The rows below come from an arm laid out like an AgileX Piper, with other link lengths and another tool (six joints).
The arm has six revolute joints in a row. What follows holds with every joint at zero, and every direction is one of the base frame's. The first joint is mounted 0.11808 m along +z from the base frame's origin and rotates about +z. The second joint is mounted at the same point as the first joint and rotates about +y. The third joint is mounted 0.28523 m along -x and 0.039 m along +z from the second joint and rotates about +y. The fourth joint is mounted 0.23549 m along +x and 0.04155 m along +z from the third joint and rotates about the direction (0.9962, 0, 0.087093). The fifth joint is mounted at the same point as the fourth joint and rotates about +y. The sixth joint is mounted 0.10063 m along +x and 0.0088 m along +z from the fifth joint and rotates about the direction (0.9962, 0, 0.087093). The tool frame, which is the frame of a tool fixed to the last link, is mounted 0.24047 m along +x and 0.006 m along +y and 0.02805 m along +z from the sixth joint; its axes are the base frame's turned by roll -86.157, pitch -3.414 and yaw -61.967 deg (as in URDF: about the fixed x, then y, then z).
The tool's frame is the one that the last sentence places.
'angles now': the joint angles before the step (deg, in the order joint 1, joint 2, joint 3, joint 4, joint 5, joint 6). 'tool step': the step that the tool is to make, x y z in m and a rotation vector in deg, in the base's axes. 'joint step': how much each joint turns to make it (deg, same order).
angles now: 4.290, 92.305, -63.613, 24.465, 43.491, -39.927
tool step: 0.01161, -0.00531, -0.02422, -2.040, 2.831, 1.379
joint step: 0.011, 6.431, -4.781, -2.304, 1.411, 0.109
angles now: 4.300, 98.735, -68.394, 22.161, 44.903, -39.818
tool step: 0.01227, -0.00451, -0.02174, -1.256, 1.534, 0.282
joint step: 0.010, 5.092, -3.031, -1.223, -0.503, 0.117
